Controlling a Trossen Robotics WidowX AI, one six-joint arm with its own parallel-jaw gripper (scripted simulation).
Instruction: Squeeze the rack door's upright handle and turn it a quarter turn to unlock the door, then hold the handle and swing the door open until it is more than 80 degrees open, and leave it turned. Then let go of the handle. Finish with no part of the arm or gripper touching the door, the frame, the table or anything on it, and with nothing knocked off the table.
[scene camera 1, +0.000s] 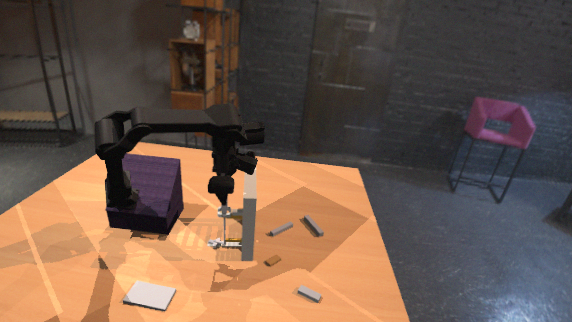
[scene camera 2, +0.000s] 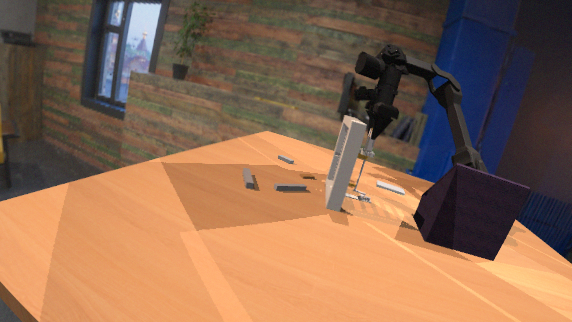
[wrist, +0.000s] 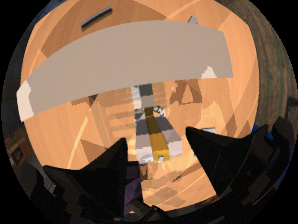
Note:
My gripper (scene camera 1: 225, 198) is open and holds nothing. Further things: a grey rack frame (scene camera 2: 351, 135).
My gripper also shows in scene camera 2 (scene camera 2: 370, 137) and in the wrist view (wrist: 156, 136). The grey rack frame shows as well in scene camera 1 (scene camera 1: 250, 188) and in the wrist view (wrist: 131, 54).

